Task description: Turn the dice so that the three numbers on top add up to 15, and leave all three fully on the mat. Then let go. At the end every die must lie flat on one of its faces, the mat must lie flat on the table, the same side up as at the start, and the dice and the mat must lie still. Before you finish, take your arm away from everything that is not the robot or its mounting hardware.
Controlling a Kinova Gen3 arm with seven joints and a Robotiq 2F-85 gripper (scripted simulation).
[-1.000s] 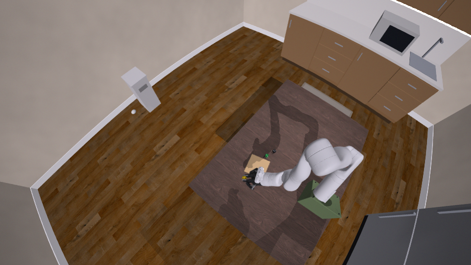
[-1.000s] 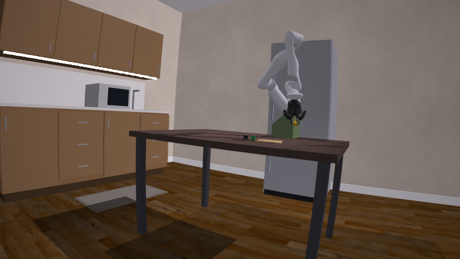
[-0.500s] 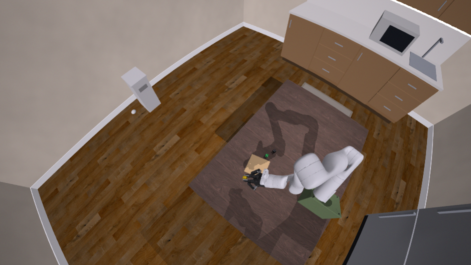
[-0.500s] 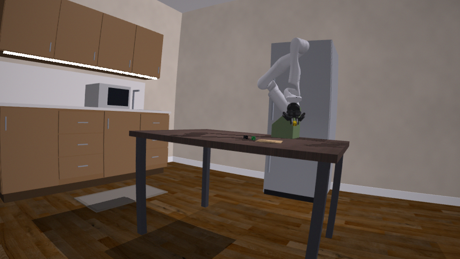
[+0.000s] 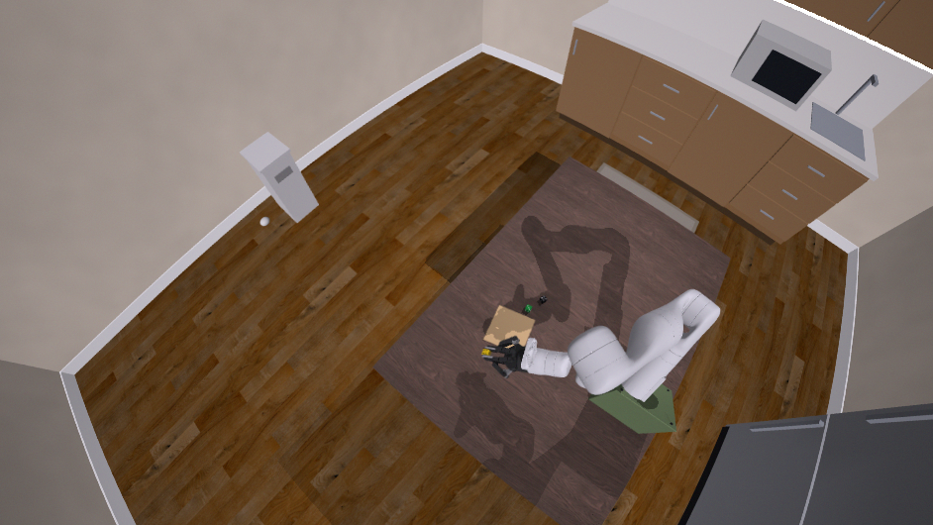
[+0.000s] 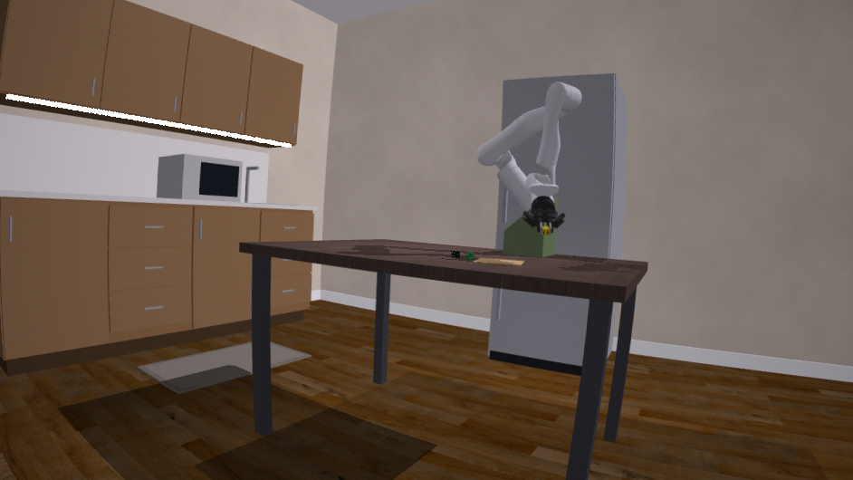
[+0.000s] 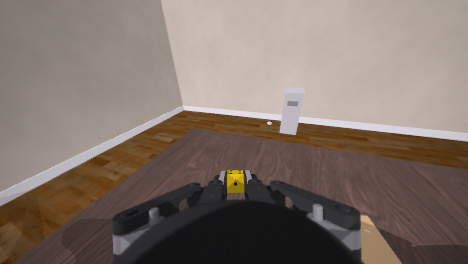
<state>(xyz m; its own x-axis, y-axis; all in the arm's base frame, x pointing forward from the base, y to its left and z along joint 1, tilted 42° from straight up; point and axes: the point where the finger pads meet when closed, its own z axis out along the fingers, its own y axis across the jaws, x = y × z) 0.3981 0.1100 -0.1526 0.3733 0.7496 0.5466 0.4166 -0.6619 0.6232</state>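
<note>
My hand is 2 cm short of the tan mat, 13 cm to the left of it and 11 cm above it. Round my hand: black die 30 cm to the right, 10 cm below; then yellow die 1 cm ahead, 1 cm below; then green die 2 cm ahead, 24 cm to the right, 10 cm below.
</note>
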